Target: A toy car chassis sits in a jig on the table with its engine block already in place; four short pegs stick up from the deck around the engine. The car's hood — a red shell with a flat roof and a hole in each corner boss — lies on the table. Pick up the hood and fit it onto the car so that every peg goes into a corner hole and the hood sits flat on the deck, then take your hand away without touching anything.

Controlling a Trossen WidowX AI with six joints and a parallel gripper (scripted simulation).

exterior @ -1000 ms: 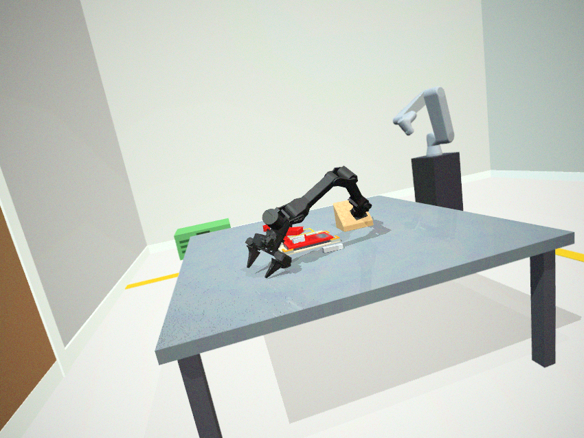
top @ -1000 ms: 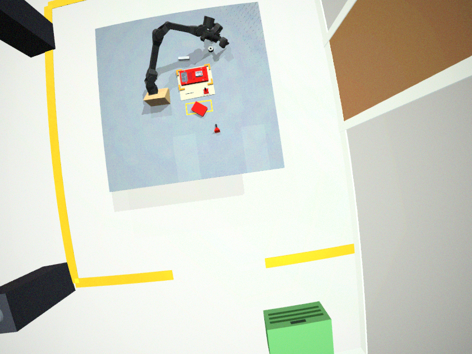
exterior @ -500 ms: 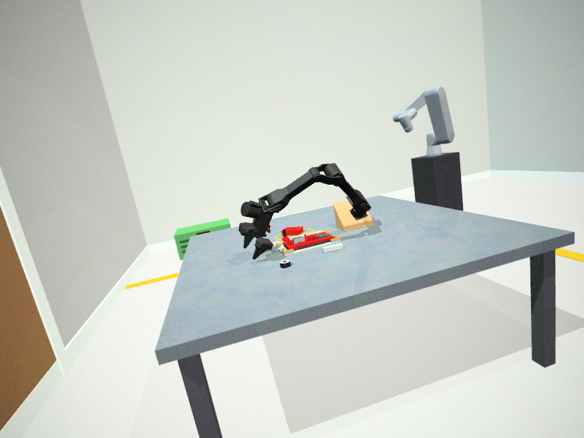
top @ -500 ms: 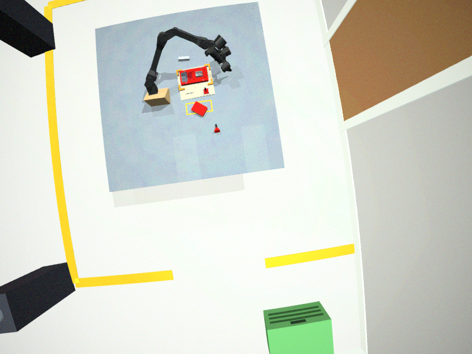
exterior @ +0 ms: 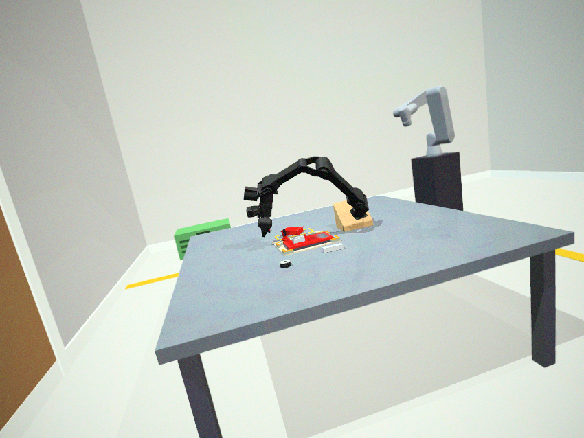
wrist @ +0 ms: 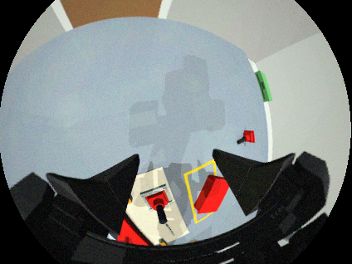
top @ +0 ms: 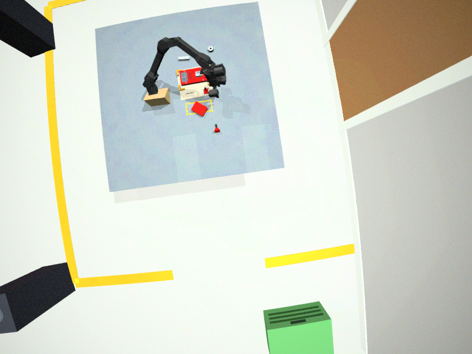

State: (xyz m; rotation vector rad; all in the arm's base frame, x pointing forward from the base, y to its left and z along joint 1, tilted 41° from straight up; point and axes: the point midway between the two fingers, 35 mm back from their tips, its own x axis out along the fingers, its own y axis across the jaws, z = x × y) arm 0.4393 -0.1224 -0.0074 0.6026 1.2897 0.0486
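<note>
The red hood is 160 mm behind my gripper tip, 70 mm to the right of it and 40 mm below it. Also, from my gripper tip: wheel (360 mm to the left, 50 mm below, 10 mm ahead); then bar (340 mm to the left, 190 mm behind, 50 mm below).
</note>
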